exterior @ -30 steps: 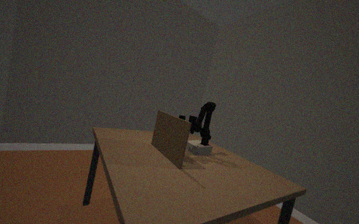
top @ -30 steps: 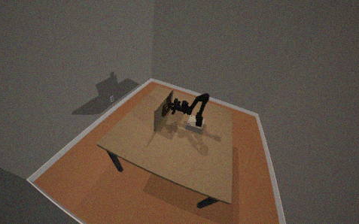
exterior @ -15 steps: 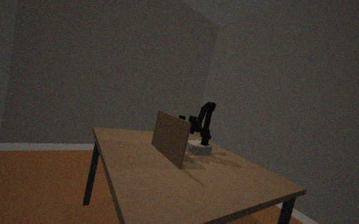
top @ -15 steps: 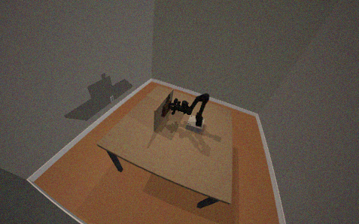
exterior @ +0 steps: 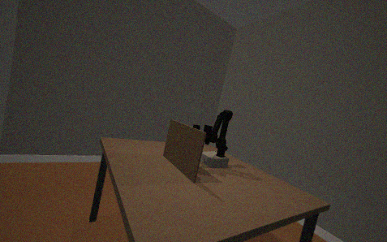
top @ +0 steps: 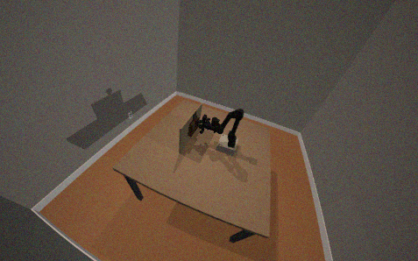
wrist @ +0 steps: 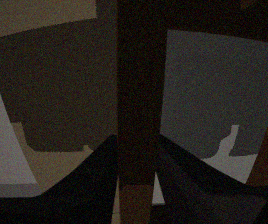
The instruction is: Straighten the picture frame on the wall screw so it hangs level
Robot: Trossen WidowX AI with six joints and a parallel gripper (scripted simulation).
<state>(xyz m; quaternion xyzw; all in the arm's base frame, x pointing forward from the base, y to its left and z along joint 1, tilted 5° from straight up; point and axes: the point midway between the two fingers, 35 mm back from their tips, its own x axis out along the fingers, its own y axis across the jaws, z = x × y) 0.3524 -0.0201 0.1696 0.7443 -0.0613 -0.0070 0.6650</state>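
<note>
Right now my gripper tip is 1 cm short of the picture frame, 1 cm to the right of it and 5 cm above it. The rest, counted from my gripper tip: wall panel: 2 cm ahead, 1 cm to the left, 7 cm below.
</note>
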